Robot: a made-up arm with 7 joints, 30 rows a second.
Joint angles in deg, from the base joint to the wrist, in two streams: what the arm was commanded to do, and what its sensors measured. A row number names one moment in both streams.
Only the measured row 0 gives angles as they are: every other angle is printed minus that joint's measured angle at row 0.
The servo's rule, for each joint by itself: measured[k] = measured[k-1] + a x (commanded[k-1-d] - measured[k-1]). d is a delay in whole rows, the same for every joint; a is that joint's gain. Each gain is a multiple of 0.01, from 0.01 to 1. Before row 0 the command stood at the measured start. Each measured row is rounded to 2 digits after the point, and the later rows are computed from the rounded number. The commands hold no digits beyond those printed.
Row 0, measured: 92.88, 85.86, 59.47, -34.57, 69.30, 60.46, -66.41
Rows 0 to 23, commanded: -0.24, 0.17, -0.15, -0.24, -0.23, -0.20, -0.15; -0.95, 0.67, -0.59, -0.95, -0.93, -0.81, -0.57; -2.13, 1.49, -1.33, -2.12, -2.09, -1.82, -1.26; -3.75, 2.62, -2.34, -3.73, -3.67, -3.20, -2.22; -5.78, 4.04, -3.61, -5.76, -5.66, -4.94, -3.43; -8.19, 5.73, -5.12, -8.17, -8.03, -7.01, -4.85; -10.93, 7.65, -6.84, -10.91, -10.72, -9.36, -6.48; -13.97, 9.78, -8.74, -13.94, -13.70, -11.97, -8.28; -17.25, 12.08, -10.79, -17.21, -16.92, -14.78, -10.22; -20.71, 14.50, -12.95, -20.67, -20.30, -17.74, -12.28; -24.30, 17.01, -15.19, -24.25, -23.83, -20.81, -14.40; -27.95, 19.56, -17.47, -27.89, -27.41, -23.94, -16.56; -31.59, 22.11, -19.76, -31.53, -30.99, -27.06, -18.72; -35.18, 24.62, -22.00, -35.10, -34.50, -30.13, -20.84; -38.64, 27.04, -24.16, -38.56, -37.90, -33.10, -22.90; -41.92, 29.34, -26.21, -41.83, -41.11, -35.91, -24.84; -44.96, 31.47, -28.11, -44.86, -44.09, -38.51, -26.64; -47.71, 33.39, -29.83, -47.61, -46.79, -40.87, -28.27; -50.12, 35.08, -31.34, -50.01, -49.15, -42.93, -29.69; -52.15, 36.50, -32.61, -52.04, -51.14, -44.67, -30.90; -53.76, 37.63, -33.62, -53.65, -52.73, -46.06, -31.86; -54.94, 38.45, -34.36, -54.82, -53.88, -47.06, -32.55; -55.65, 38.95, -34.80, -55.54, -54.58, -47.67, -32.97; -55.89, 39.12, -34.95, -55.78, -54.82, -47.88, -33.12
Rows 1 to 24, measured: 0.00, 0.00, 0.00, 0.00, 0.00, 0.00, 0.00; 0.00, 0.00, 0.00, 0.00, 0.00, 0.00, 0.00; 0.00, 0.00, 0.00, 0.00, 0.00, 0.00, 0.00; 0.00, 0.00, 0.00, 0.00, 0.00, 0.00, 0.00; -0.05, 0.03, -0.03, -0.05, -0.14, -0.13, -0.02; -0.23, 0.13, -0.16, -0.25, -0.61, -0.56, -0.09; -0.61, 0.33, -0.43, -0.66, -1.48, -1.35, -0.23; -1.24, 0.67, -0.87, -1.34, -2.77, -2.52, -0.47; -2.15, 1.18, -1.50, -2.31, -4.48, -4.04, -0.83; -3.36, 1.86, -2.33, -3.60, -6.57, -5.91, -1.31; -4.87, 2.73, -3.37, -5.21, -9.02, -8.08, -1.93; -6.69, 3.79, -4.61, -7.13, -11.78, -10.53, -2.69; -8.80, 5.03, -6.03, -9.35, -14.81, -13.21, -3.59; -11.18, 6.45, -7.62, -11.84, -18.05, -16.06, -4.63; -13.80, 8.03, -9.36, -14.57, -21.46, -19.05, -5.80; -16.63, 9.76, -11.23, -17.50, -24.97, -22.13, -7.09; -19.62, 11.61, -13.19, -20.59, -28.52, -25.24, -8.49; -22.73, 13.56, -15.22, -23.78, -32.05, -28.32, -9.97; -25.91, 15.58, -17.28, -27.03, -35.50, -31.33, -11.52; -29.11, 17.64, -19.33, -30.29, -38.81, -34.22, -13.12; -32.28, 19.71, -21.35, -33.50, -41.93, -36.92, -14.74; -35.37, 21.76, -23.30, -36.60, -44.80, -39.41, -16.36; -38.32, 23.76, -25.15, -39.55, -47.37, -41.63, -17.96; -41.09, 25.67, -26.87, -42.30, -49.59, -43.55, -19.51
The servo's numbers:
d 4
a 0.20 0.15 0.23 0.22 0.59 0.63 0.12

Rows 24 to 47, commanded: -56.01, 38.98, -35.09, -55.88, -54.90, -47.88, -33.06; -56.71, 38.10, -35.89, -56.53, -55.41, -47.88, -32.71; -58.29, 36.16, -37.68, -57.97, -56.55, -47.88, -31.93; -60.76, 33.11, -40.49, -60.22, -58.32, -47.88, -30.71; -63.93, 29.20, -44.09, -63.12, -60.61, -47.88, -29.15; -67.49, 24.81, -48.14, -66.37, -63.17, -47.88, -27.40; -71.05, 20.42, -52.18, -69.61, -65.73, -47.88, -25.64; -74.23, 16.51, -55.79, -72.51, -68.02, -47.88, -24.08; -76.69, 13.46, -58.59, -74.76, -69.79, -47.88, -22.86; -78.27, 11.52, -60.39, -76.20, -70.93, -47.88, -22.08; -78.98, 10.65, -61.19, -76.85, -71.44, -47.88, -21.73; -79.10, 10.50, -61.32, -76.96, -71.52, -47.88, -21.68; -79.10, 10.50, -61.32, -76.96, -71.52, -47.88, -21.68; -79.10, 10.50, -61.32, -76.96, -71.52, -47.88, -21.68; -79.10, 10.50, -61.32, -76.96, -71.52, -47.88, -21.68; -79.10, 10.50, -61.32, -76.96, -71.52, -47.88, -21.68; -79.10, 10.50, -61.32, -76.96, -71.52, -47.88, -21.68; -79.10, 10.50, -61.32, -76.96, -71.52, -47.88, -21.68; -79.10, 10.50, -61.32, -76.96, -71.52, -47.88, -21.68; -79.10, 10.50, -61.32, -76.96, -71.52, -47.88, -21.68; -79.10, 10.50, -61.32, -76.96, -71.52, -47.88, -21.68; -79.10, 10.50, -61.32, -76.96, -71.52, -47.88, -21.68; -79.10, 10.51, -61.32, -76.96, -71.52, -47.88, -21.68; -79.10, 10.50, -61.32, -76.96, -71.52, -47.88, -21.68
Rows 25 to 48, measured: -43.62, 27.46, -28.42, -44.80, -51.44, -45.13, -20.99; -45.88, 29.11, -29.79, -47.00, -52.88, -46.35, -22.38; -47.83, 30.59, -30.94, -48.88, -53.88, -47.18, -23.65; -49.44, 31.87, -31.86, -50.40, -54.43, -47.62, -24.79; -50.75, 32.94, -32.60, -51.61, -54.71, -47.78, -25.78; -51.94, 33.71, -33.36, -52.69, -55.12, -47.84, -26.61; -53.21, 34.08, -34.35, -53.85, -55.96, -47.87, -27.25; -54.72, 33.93, -35.76, -55.25, -57.35, -47.88, -27.67; -56.56, 33.22, -37.68, -56.98, -59.27, -47.88, -27.85; -58.75, 31.96, -40.09, -59.05, -61.57, -47.88, -27.80; -61.21, 30.23, -42.87, -61.37, -64.02, -47.88, -27.54; -63.81, 28.17, -45.84, -63.82, -66.38, -47.88, -27.12; -66.39, 25.96, -48.77, -66.23, -68.39, -47.88, -26.61; -68.77, 23.79, -51.44, -68.42, -69.89, -47.88, -26.07; -70.81, 21.82, -53.68, -70.27, -70.80, -47.88, -25.55; -72.47, 20.12, -55.44, -71.74, -71.22, -47.88, -25.09; -73.80, 18.68, -56.79, -72.89, -71.40, -47.88, -24.68; -74.86, 17.45, -57.83, -73.79, -71.47, -47.88, -24.32; -75.71, 16.41, -58.63, -74.49, -71.50, -47.88, -24.00; -76.39, 15.52, -59.25, -75.03, -71.51, -47.88, -23.72; -76.93, 14.77, -59.73, -75.45, -71.52, -47.88, -23.48; -77.36, 14.13, -60.10, -75.78, -71.52, -47.88, -23.26; -77.71, 13.59, -60.38, -76.04, -71.52, -47.88, -23.07; -77.99, 13.13, -60.60, -76.24, -71.52, -47.88, -22.90
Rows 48 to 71, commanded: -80.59, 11.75, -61.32, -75.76, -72.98, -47.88, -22.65; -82.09, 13.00, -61.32, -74.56, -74.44, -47.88, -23.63; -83.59, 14.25, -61.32, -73.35, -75.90, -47.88, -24.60; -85.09, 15.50, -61.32, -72.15, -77.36, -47.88, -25.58; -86.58, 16.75, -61.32, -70.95, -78.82, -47.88, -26.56; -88.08, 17.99, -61.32, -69.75, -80.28, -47.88, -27.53; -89.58, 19.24, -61.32, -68.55, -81.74, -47.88, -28.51; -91.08, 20.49, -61.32, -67.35, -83.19, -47.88, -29.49; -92.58, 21.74, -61.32, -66.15, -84.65, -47.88, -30.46; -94.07, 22.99, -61.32, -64.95, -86.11, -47.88, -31.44; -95.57, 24.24, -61.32, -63.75, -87.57, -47.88, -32.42; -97.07, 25.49, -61.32, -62.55, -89.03, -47.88, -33.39; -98.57, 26.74, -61.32, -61.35, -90.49, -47.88, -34.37; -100.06, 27.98, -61.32, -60.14, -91.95, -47.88, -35.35; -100.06, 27.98, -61.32, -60.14, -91.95, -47.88, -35.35; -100.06, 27.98, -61.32, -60.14, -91.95, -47.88, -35.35; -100.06, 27.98, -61.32, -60.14, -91.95, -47.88, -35.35; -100.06, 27.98, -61.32, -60.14, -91.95, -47.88, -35.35; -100.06, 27.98, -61.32, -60.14, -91.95, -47.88, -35.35; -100.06, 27.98, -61.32, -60.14, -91.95, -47.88, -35.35; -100.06, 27.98, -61.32, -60.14, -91.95, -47.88, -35.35; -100.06, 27.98, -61.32, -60.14, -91.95, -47.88, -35.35; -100.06, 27.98, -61.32, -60.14, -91.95, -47.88, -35.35; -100.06, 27.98, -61.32, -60.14, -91.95, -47.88, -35.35
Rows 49 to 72, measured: -78.21, 12.74, -60.77, -76.40, -71.52, -47.88, -22.75; -78.39, 12.40, -60.90, -76.52, -71.52, -47.88, -22.62; -78.53, 12.12, -61.00, -76.62, -71.52, -47.88, -22.51; -78.64, 11.88, -61.07, -76.69, -71.52, -47.88, -22.41; -79.03, 11.86, -61.13, -76.49, -72.38, -47.88, -22.44; -79.64, 12.03, -61.17, -76.07, -73.60, -47.88, -22.58; -80.43, 12.36, -61.20, -75.47, -74.96, -47.88, -22.82; -81.36, 12.83, -61.23, -74.74, -76.38, -47.88, -23.15; -82.40, 13.42, -61.25, -73.91, -77.82, -47.88, -23.56; -83.54, 14.11, -61.27, -72.99, -79.27, -47.88, -24.04; -84.75, 14.88, -61.28, -72.01, -80.73, -47.88, -24.58; -86.02, 15.72, -61.29, -70.98, -82.18, -47.88, -25.17; -87.33, 16.62, -61.30, -69.92, -83.64, -47.88, -25.80; -88.68, 17.58, -61.30, -68.83, -85.10, -47.88, -26.48; -90.06, 18.58, -61.30, -67.71, -86.56, -47.88, -27.19; -91.46, 19.62, -61.30, -66.57, -88.02, -47.88, -27.93; -92.88, 20.69, -61.30, -65.42, -89.48, -47.88, -28.70; -94.32, 21.78, -61.30, -64.26, -90.94, -47.88, -29.50; -95.47, 22.71, -61.30, -63.35, -91.54, -47.88, -30.20; -96.39, 23.50, -61.30, -62.64, -91.78, -47.88, -30.82; -97.12, 24.17, -61.30, -62.09, -91.88, -47.88, -31.36; -97.71, 24.74, -61.30, -61.66, -91.92, -47.88, -31.84; -98.18, 25.23, -61.30, -61.33, -91.94, -47.88, -32.26; -98.56, 25.64, -61.30, -61.07, -91.95, -47.88, -32.63
